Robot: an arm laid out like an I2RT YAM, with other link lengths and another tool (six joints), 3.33 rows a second.
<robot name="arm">
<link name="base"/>
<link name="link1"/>
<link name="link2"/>
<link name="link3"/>
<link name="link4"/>
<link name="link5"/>
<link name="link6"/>
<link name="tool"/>
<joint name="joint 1" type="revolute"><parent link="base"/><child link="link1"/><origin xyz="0.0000 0.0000 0.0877" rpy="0.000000 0.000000 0.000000"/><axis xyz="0 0 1"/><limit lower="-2.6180" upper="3.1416"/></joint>
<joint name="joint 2" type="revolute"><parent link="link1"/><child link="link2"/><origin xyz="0.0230 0.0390 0.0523" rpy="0.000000 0.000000 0.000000"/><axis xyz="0 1 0"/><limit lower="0.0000" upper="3.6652"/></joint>
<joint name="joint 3" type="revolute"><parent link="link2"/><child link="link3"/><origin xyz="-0.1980 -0.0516 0.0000" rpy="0.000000 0.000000 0.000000"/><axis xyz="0 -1 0"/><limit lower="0.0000" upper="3.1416"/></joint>
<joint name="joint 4" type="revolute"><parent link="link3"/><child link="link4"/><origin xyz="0.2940 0.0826 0.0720" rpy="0.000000 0.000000 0.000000"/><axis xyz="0 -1 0"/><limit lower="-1.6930" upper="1.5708"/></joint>
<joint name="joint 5" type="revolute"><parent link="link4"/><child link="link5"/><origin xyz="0.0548 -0.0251 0.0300" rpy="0.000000 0.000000 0.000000"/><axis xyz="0 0 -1"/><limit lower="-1.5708" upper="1.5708"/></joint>
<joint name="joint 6" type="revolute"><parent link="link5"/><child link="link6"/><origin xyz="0.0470 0.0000 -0.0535" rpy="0.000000 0.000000 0.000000"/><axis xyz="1 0 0"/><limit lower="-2.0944" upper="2.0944"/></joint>
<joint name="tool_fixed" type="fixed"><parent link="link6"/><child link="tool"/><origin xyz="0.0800 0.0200 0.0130" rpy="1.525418 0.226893 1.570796"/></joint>
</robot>
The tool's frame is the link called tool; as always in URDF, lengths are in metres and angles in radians.
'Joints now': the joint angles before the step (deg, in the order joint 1, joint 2, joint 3, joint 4, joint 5, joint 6). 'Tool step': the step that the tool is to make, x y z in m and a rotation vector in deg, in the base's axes. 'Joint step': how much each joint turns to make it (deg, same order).
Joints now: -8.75 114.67 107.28 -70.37 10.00 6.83
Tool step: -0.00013 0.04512 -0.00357 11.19 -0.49 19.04
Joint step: 1.13 0.42 -0.54 0.55 -14.72 -15.17
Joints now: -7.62 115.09 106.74 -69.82 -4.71 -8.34
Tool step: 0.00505 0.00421 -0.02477 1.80 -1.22 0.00
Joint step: 0.11 0.04 -4.94 6.01 -1.88 0.53
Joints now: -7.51 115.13 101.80 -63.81 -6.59 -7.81
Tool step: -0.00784 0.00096 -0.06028 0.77 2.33 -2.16
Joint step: 0.05 1.01 -10.03 8.89 0.00 2.27
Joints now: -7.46 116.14 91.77 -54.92 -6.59 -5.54
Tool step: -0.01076 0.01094 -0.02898 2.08 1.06 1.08
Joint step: 0.72 0.13 -5.64 4.46 -1.97 -0.02
